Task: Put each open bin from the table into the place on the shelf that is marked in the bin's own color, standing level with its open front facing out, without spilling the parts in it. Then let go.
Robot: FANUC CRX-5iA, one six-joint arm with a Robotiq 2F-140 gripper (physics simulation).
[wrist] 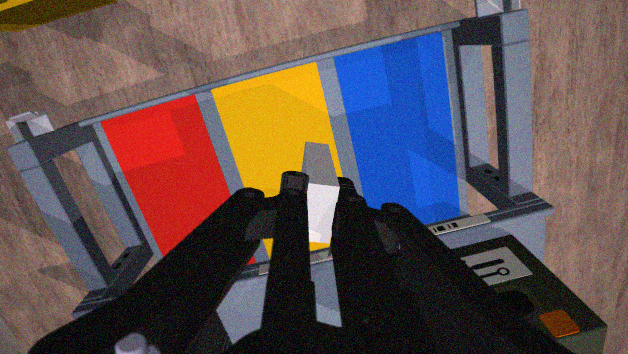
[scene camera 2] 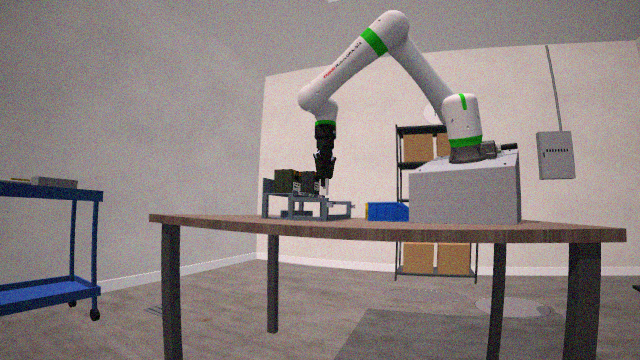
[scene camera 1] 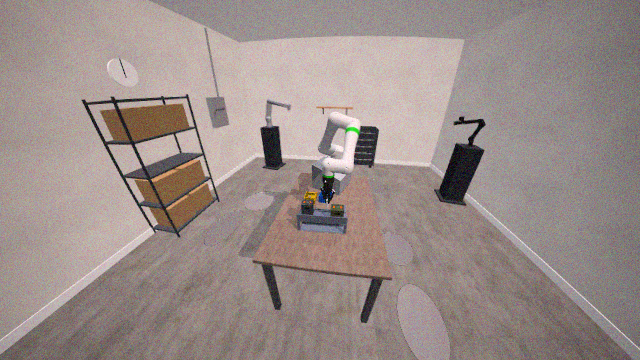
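Note:
My gripper (scene camera 1: pixel 327 200) (scene camera 2: pixel 324 188) (wrist: pixel 313 164) points down, shut and empty, with pale tips close together. It hangs over the yellow place (wrist: pixel 272 120) of the grey shelf (scene camera 1: pixel 322 219) (scene camera 2: pixel 265 206) (wrist: pixel 515 105). The red place (wrist: pixel 160 170) and the blue place (wrist: pixel 400 130) lie on either side of it. No bin shows on the visible parts of these places; the fingers hide part of the yellow and red ones. A yellow bin (scene camera 1: pixel 310 195) (wrist: pixel 55 15) and a blue bin (scene camera 1: pixel 322 197) (scene camera 2: pixel 387 211) stand on the table between shelf and robot base.
Two dark boxes stand on top of the shelf: one greenish box (scene camera 1: pixel 337 210) (scene camera 2: pixel 285 181) (wrist: pixel 555 295) close beside my fingers in the wrist view, and another box (scene camera 1: pixel 307 207) (scene camera 2: pixel 308 183). The robot's grey pedestal (scene camera 2: pixel 462 197) is behind the bins. Small clear brackets (wrist: pixel 30 125) stick out at the shelf's ends.

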